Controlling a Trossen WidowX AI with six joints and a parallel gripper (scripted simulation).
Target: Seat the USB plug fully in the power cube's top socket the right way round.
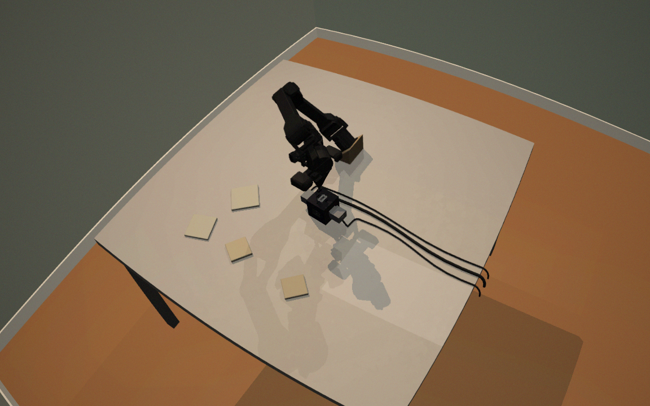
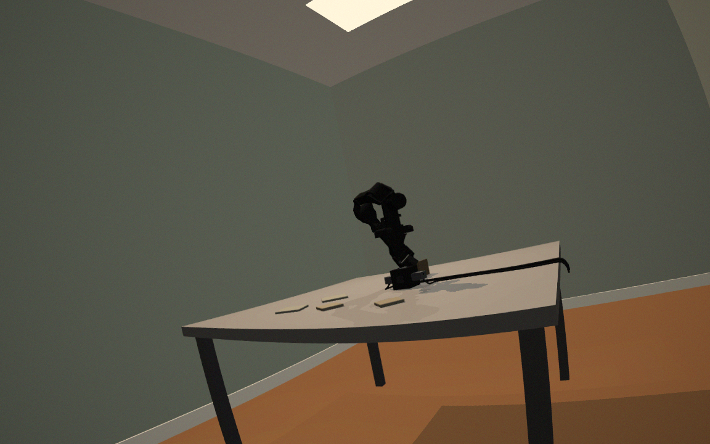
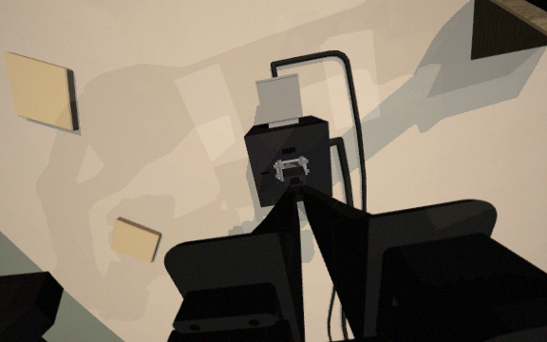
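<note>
The dark USB plug lies 20 mm below my gripper tip. The rest, counted from my gripper tip: socket: 60 mm below, 10 mm to the left.
</note>
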